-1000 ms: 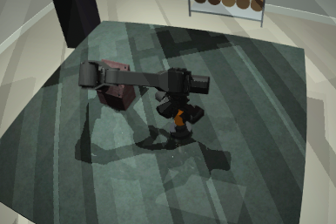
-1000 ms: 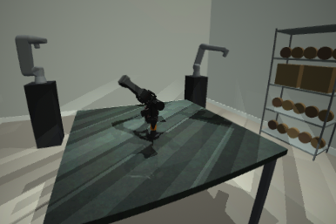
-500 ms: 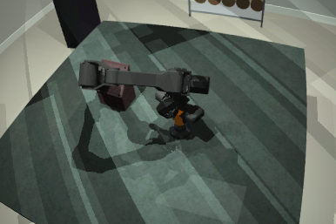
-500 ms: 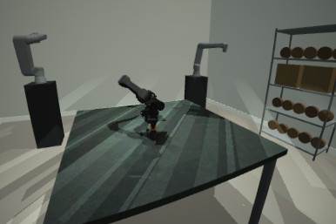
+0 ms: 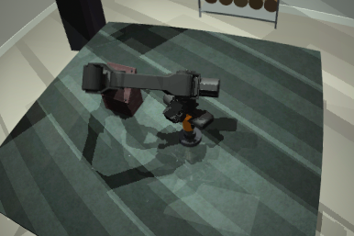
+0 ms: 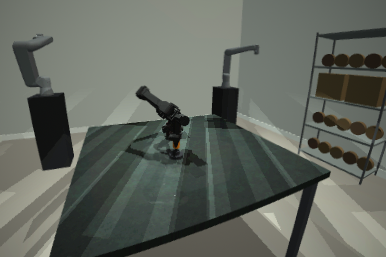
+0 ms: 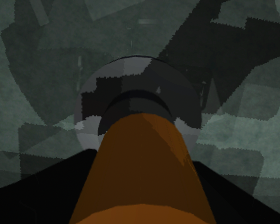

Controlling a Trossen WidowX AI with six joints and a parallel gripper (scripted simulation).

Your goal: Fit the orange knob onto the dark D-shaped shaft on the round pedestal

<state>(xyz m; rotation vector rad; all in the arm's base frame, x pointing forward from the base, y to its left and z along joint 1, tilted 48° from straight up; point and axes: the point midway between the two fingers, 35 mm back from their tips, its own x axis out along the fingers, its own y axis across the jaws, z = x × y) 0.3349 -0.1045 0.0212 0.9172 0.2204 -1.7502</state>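
My gripper tip is 2 cm below the orange knob. The rest, counted from my gripper tip: round pedestal 4 cm below.
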